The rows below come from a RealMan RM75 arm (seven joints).
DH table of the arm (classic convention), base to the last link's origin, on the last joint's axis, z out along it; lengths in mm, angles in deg. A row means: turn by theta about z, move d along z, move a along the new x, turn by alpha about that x. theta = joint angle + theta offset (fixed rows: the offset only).
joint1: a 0; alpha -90; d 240.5; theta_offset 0
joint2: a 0; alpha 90; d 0; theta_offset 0
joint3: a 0; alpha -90; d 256; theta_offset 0
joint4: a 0; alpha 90; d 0; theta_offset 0
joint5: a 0; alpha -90; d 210; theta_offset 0
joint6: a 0; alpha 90; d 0; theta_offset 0
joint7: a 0; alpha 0; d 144; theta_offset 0
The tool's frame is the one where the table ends.
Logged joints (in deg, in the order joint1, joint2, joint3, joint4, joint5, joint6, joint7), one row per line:
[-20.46, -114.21, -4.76, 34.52, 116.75, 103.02, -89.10]
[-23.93, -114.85, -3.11, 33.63, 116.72, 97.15, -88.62]
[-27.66, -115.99, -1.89, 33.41, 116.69, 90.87, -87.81]
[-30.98, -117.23, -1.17, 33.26, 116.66, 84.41, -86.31]
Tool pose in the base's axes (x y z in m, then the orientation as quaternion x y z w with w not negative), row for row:
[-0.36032, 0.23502, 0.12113, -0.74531, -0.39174, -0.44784, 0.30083]
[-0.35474, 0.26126, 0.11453, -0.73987, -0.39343, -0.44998, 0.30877]
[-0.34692, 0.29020, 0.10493, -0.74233, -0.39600, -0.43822, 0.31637]
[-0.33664, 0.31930, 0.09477, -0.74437, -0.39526, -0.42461, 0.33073]
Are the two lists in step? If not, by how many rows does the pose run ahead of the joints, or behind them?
The pose runs 1 row behind the joints: the pose in row i belongs to the joints in row i - 1.
